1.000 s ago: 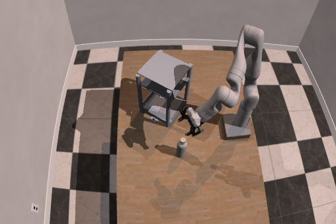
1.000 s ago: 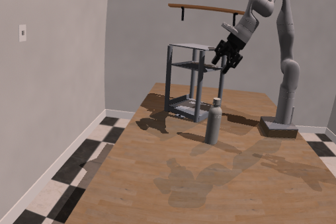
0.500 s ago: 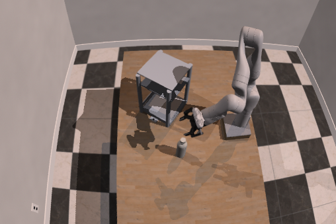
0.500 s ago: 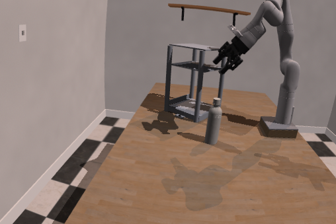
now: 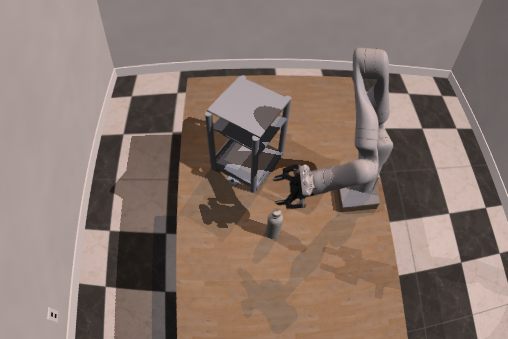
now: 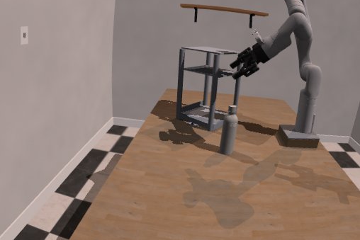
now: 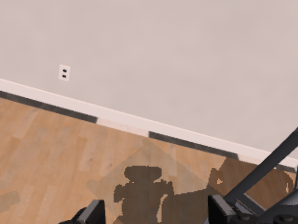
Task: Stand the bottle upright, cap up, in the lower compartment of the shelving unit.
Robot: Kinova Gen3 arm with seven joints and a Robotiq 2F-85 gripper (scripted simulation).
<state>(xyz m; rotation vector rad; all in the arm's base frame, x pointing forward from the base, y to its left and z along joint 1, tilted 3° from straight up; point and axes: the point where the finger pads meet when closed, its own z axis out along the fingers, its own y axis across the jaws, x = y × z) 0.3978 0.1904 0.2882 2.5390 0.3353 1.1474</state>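
My hand is 1 cm past the white bottle, 1 cm to the right of it and 20 cm above it. Also, from my hand: shelving unit: 9 cm ahead, 34 cm to the right, 14 cm below.
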